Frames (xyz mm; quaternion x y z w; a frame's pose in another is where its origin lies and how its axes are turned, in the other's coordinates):
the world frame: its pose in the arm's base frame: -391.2 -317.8 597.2 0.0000 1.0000 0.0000 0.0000
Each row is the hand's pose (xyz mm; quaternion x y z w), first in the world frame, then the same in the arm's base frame.
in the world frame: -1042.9 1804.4 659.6 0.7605 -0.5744 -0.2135 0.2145
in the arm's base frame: 651.7 1486.6 -62.4 -0.2135 0.2145 -0.7605 0.5744
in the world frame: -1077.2 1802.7 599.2 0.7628 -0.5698 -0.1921 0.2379
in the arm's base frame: 686.0 1484.9 -2.0 -0.1921 0.2379 -0.7628 0.5698
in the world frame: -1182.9 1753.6 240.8 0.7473 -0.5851 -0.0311 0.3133
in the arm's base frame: 791.7 1435.8 356.4 -0.0311 0.3133 -0.7473 0.5851
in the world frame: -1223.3 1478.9 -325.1 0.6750 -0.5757 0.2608 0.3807
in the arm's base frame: 832.1 1161.1 922.3 0.2608 0.3807 -0.6750 0.5757
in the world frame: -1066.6 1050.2 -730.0 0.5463 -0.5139 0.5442 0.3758
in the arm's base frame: 675.4 732.4 1327.2 0.5442 0.3758 -0.5463 0.5139
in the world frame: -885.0 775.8 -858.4 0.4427 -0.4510 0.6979 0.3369
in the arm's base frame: 493.8 458.0 1455.6 0.6979 0.3369 -0.4427 0.4510
